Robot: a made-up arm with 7 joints. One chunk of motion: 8 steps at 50 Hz.
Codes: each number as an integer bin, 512 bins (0 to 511) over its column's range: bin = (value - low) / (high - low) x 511, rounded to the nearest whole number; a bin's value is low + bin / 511 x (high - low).
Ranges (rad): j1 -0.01..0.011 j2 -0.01..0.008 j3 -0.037..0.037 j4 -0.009..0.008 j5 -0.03..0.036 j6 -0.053..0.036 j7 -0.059..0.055
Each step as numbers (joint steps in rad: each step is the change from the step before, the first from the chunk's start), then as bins.
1 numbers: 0.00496 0.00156 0.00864 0.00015 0.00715 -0.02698 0.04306
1 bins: 364 328 315 275 288 149 457
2 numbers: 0.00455 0.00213 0.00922 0.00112 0.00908 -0.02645 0.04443
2 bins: 354 344 319 304 303 152 464
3 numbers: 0.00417 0.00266 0.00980 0.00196 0.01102 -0.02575 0.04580
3 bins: 345 359 323 329 318 156 470
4 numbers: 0.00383 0.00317 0.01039 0.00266 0.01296 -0.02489 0.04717
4 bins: 337 374 327 350 333 161 476
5 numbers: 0.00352 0.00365 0.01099 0.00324 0.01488 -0.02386 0.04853
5 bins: 329 388 331 368 347 167 482
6 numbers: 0.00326 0.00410 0.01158 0.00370 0.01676 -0.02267 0.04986
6 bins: 323 400 335 382 362 174 488
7 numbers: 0.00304 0.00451 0.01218 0.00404 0.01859 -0.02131 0.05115
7 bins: 317 412 340 392 376 182 494
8 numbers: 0.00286 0.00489 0.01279 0.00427 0.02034 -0.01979 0.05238
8 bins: 313 423 344 399 390 191 499
